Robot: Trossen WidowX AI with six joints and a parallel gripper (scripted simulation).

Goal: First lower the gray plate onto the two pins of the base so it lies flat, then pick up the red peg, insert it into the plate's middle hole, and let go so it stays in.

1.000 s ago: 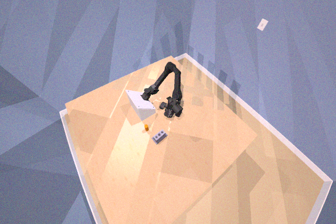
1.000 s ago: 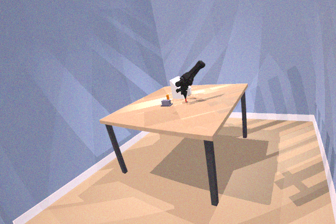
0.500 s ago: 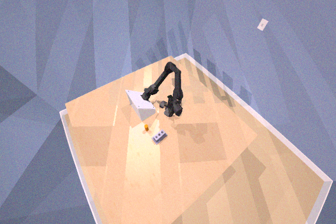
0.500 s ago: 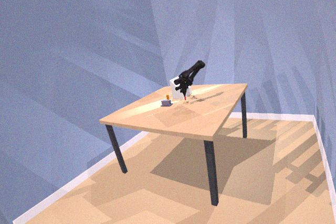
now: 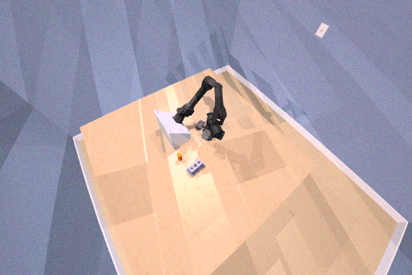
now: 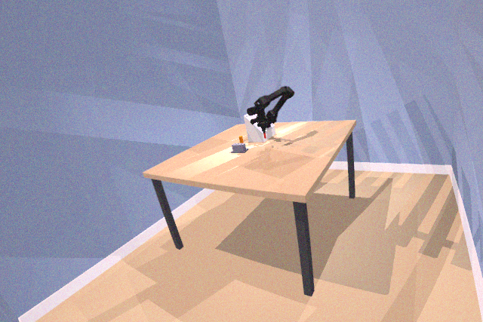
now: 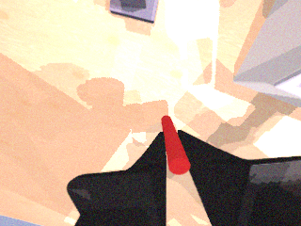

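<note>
My gripper tip is now 110 mm short of the gray plate, 180 mm to the left of it and 60 mm above it. The rest, counted from my gripper tip: red peg right at my gripper tip; orange cylinder 230 mm to the right, 70 mm below; gray base 110 mm ahead, 180 mm to the right, 100 mm below.
</note>
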